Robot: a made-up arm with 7 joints. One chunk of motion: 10 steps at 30 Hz.
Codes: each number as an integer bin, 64 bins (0 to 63) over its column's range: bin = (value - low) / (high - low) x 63, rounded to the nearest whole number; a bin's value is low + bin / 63 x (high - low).
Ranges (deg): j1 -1..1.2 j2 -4..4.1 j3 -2.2..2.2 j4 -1.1..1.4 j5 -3.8..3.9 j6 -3.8..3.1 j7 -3..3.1
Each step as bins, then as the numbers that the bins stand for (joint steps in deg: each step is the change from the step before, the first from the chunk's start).
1 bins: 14 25 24 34 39 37 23
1 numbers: -0.511 -0.786 -0.524 0.249 0.967 0.252 -0.773
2 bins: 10 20 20 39 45 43 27
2 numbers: -0.651 -1.429 -0.803 0.448 1.700 0.910 -0.386
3 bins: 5 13 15 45 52 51 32
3 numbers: -0.825 -2.329 -1.152 0.686 2.556 1.786 0.098
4 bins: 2 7 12 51 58 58 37
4 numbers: -0.930 -3.100 -1.362 0.924 3.289 2.552 0.583
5 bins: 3 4 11 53 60 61 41
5 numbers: -0.895 -3.486 -1.432 1.003 3.533 2.881 0.970
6 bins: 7 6 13 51 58 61 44
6 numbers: -0.756 -3.229 -1.292 0.924 3.289 2.881 1.260
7 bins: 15 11 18 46 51 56 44
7 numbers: -0.476 -2.586 -0.943 0.725 2.433 2.333 1.260
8 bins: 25 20 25 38 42 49 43
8 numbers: -0.127 -1.429 -0.454 0.408 1.333 1.567 1.163
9 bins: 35 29 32 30 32 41 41
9 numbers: 0.222 -0.271 0.035 0.090 0.111 0.690 0.970
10 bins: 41 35 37 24 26 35 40
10 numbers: 0.432 0.500 0.384 -0.148 -0.622 0.033 0.873
